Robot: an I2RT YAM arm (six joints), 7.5 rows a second.
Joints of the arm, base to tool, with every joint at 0 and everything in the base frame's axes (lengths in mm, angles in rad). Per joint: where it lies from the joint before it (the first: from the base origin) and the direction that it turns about. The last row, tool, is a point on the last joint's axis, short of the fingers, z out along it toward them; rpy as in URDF.
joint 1: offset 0 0 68 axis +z
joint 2: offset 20 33.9 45.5 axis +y
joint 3: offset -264 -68.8 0 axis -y
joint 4: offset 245 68.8 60 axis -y
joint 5: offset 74 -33.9 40.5 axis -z
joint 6: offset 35.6 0 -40.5 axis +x
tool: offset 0 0 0 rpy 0 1.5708 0
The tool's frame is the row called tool.
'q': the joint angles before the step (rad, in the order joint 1, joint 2, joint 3, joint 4, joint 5, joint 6). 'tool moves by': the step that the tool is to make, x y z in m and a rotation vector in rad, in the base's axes. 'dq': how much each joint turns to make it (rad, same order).
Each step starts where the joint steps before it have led.
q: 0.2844, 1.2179, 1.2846, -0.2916, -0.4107, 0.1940
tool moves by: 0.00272, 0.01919, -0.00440, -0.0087, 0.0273, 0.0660
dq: 0.0622, 0.0355, 0.0168, -0.0103, -0.0038, -0.0008
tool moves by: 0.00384, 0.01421, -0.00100, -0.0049, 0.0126, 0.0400
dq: 0.0415, 0.0354, 0.0256, -0.0035, 0.0015, 0.0004
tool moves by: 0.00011, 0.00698, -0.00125, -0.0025, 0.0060, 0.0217
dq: 0.0218, 0.0115, 0.0057, -0.0007, 0.0001, 0.0001
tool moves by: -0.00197, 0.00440, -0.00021, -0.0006, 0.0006, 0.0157
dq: 0.0164, 0.0007, 0.0000, -0.0001, 0.0008, -0.0001
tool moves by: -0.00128, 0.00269, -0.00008, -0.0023, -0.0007, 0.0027
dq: 0.0110, 0.0000, 0.0000, -0.0003, 0.0087, 0.0000
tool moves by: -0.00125, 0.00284, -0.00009, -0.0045, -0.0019, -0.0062
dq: 0.0127, 0.0000, 0.0000, 0.0000, 0.0195, 0.0005
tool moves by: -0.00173, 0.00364, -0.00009, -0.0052, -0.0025, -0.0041
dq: 0.0160, 0.0000, 0.0000, -0.0001, 0.0209, -0.0001
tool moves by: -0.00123, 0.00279, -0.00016, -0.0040, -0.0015, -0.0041
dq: 0.0122, 0.0004, 0.0000, 0.0000, 0.0168, 0.0004
